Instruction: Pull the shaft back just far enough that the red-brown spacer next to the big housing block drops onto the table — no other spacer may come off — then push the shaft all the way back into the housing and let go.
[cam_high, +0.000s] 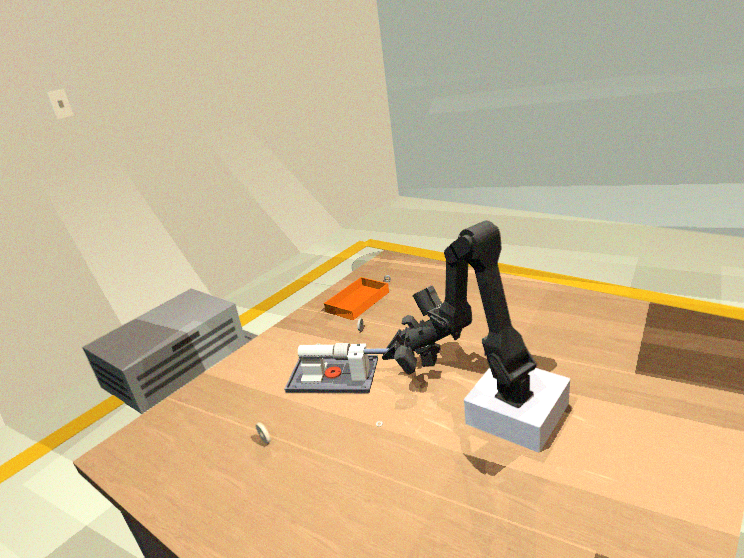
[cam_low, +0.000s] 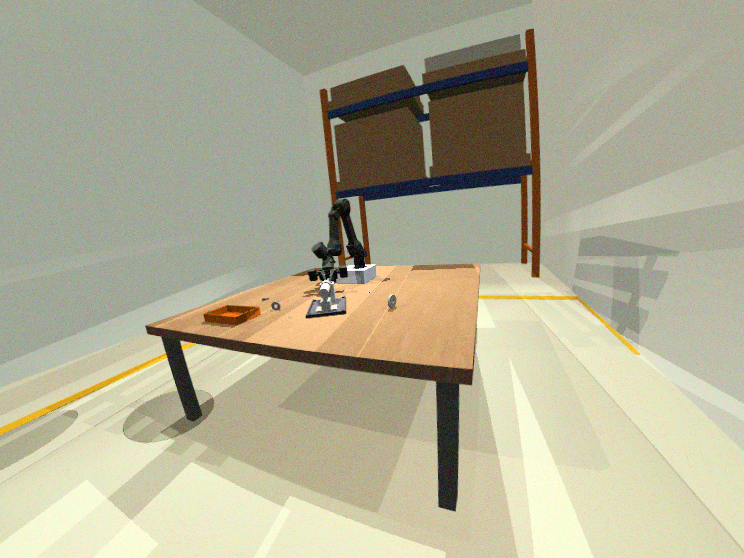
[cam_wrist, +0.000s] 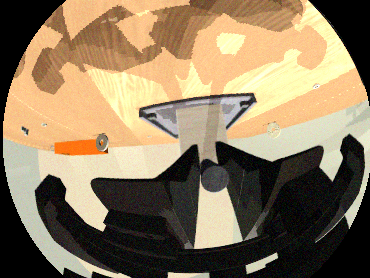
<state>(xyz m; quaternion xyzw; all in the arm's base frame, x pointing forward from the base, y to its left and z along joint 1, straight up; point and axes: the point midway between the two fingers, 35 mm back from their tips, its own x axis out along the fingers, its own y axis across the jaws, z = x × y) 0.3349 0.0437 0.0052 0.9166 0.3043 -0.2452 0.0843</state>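
My gripper tip is 12 cm short of the red-brown spacer, 9 cm to the right of it and 5 cm above it. Also, from my gripper tip: pale ring (35 cm to the left, 5 cm ahead, 4 cm below); orange tray (36 cm ahead, 22 cm to the right, 5 cm below); shaft (3 cm ahead, 2 cm to the left, 2 cm above).
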